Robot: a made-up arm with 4 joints.
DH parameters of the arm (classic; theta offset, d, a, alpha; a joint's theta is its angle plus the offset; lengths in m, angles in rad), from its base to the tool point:
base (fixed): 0 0 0 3.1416
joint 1: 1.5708 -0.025 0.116 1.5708
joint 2: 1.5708 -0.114 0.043 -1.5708
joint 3: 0 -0.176 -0.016 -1.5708
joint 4: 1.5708 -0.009 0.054 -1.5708
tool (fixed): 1.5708 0.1 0 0
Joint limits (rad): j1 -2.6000..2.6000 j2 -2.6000..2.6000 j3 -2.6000..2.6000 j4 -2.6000..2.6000
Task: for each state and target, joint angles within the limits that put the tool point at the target. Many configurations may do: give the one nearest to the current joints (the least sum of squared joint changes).
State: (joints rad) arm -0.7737 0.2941 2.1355 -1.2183
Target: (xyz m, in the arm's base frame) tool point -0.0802 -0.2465 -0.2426
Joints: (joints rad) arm -0.2221 1.0436 2.1136 -1.3630
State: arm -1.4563 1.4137 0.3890 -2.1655
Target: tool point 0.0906 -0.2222 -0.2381
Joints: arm -1.0499 0.9170 0.6516 -1.8980
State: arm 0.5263 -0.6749 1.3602 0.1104
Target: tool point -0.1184 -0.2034 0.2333
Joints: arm 0.4916 -1.0958 1.1928 -0.1005
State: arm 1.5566 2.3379 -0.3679 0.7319
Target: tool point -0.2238 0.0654 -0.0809
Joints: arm 1.2066 1.5051 -0.3311 1.1120
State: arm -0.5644 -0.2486 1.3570 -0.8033
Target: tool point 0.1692 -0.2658 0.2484
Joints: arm -0.8309 -1.0227 1.3211 -0.9479
